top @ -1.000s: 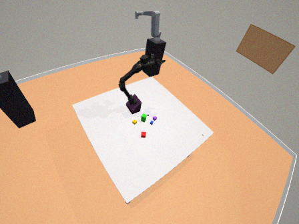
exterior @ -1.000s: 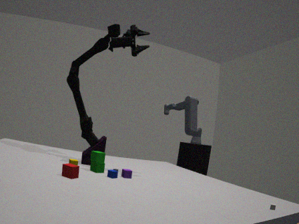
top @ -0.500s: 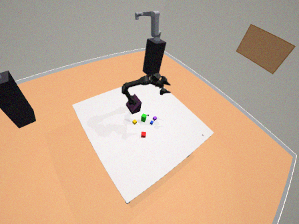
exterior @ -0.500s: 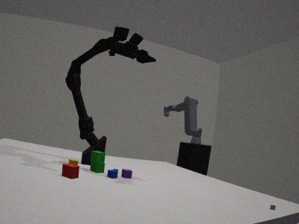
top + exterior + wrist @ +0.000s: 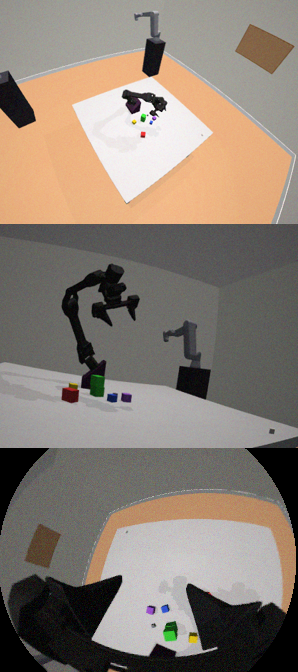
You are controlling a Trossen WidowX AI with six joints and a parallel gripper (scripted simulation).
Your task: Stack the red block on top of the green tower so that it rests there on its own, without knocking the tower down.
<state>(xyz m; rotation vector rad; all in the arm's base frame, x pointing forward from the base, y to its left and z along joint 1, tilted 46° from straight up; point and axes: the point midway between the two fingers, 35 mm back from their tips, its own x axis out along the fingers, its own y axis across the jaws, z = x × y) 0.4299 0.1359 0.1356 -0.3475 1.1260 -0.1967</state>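
My gripper tip is 290 mm above the red block, 160 mm to the left of it and 40 mm past it. Round my gripper tip: blue block 300 mm below, 120 mm behind, 30 mm to the left; yellow block 300 mm below, 240 mm behind, 140 mm to the right; purple block 300 mm below, 150 mm behind, 100 mm to the left.
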